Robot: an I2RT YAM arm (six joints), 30 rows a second.
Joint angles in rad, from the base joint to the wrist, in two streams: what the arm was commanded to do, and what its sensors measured. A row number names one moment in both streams.
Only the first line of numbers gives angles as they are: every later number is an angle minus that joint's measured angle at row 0.
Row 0, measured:
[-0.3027 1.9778 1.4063 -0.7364 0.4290 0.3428]
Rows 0 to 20, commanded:
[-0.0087 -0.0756 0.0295 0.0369 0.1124 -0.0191]
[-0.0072 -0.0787 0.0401 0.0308 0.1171 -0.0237]
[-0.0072 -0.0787 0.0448 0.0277 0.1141 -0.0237]
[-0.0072 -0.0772 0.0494 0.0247 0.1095 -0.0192]
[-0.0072 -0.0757 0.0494 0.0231 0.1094 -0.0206]
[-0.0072 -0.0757 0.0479 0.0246 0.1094 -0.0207]
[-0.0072 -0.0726 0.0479 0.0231 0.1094 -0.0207]
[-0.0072 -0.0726 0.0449 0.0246 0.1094 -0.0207]
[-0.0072 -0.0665 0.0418 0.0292 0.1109 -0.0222]
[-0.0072 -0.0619 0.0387 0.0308 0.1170 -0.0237]
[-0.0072 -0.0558 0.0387 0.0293 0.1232 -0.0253]
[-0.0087 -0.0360 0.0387 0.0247 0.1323 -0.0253]
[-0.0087 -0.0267 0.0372 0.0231 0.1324 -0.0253]
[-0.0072 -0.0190 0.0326 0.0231 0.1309 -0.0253]
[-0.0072 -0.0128 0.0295 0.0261 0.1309 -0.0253]
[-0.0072 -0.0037 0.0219 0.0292 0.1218 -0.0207]
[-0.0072 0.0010 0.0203 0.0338 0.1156 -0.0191]
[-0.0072 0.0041 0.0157 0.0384 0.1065 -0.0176]
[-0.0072 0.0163 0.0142 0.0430 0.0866 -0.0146]
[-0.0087 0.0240 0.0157 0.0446 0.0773 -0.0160]
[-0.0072 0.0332 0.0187 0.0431 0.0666 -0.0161]
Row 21, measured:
[0.0038 -0.0023 0.0107 0.0290 0.0347 -0.0031]
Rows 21 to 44, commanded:
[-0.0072 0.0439 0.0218 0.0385 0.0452 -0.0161]
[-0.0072 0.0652 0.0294 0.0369 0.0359 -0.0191]
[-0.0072 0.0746 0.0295 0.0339 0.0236 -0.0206]
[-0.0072 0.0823 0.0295 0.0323 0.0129 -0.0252]
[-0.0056 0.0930 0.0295 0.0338 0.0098 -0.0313]
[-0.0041 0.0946 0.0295 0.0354 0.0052 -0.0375]
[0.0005 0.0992 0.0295 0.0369 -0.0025 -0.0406]
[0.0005 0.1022 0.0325 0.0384 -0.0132 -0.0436]
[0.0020 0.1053 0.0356 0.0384 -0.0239 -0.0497]
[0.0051 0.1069 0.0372 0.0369 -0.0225 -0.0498]
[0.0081 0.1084 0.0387 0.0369 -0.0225 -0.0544]
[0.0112 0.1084 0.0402 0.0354 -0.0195 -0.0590]
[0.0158 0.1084 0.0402 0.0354 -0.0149 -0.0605]
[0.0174 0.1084 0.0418 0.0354 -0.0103 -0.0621]
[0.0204 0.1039 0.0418 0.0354 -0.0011 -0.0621]
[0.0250 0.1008 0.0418 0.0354 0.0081 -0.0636]
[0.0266 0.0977 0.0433 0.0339 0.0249 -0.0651]
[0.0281 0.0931 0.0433 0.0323 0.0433 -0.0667]
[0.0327 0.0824 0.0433 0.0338 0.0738 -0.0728]
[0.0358 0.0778 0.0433 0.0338 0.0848 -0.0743]
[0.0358 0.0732 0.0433 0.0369 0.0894 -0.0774]
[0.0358 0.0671 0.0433 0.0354 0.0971 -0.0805]
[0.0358 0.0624 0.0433 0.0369 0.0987 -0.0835]
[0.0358 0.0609 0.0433 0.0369 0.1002 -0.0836]
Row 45, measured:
[0.0340 0.0557 0.0443 0.0129 0.0713 -0.0752]
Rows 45 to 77, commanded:
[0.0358 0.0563 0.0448 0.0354 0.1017 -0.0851]
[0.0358 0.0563 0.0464 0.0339 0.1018 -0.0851]
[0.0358 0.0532 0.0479 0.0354 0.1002 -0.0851]
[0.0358 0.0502 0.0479 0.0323 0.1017 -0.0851]
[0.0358 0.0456 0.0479 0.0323 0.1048 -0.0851]
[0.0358 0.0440 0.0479 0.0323 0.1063 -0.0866]
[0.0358 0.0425 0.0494 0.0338 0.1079 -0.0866]
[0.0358 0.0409 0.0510 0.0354 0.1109 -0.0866]
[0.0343 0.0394 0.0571 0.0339 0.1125 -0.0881]
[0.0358 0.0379 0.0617 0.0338 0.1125 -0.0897]
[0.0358 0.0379 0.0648 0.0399 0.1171 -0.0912]
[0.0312 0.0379 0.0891 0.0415 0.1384 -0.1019]
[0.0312 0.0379 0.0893 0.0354 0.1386 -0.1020]
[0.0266 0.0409 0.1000 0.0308 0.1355 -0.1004]
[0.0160 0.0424 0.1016 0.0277 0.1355 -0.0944]
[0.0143 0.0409 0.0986 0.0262 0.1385 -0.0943]
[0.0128 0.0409 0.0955 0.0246 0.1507 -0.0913]
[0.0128 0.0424 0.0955 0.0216 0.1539 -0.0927]
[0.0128 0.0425 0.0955 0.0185 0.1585 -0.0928]
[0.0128 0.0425 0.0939 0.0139 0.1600 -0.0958]
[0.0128 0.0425 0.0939 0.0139 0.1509 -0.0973]
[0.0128 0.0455 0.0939 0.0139 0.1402 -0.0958]
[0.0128 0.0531 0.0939 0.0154 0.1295 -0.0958]
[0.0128 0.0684 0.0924 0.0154 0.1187 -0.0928]
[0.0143 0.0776 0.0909 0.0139 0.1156 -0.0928]
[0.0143 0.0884 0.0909 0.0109 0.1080 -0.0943]
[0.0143 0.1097 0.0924 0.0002 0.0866 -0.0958]
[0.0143 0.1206 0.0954 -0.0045 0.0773 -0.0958]
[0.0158 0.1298 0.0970 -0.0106 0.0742 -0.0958]
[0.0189 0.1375 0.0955 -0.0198 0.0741 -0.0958]
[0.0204 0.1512 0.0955 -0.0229 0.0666 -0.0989]
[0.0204 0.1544 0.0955 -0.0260 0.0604 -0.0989]
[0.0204 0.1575 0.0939 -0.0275 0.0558 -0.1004]
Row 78, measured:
[0.0359 0.0995 0.0992 -0.0149 0.0602 -0.0916]
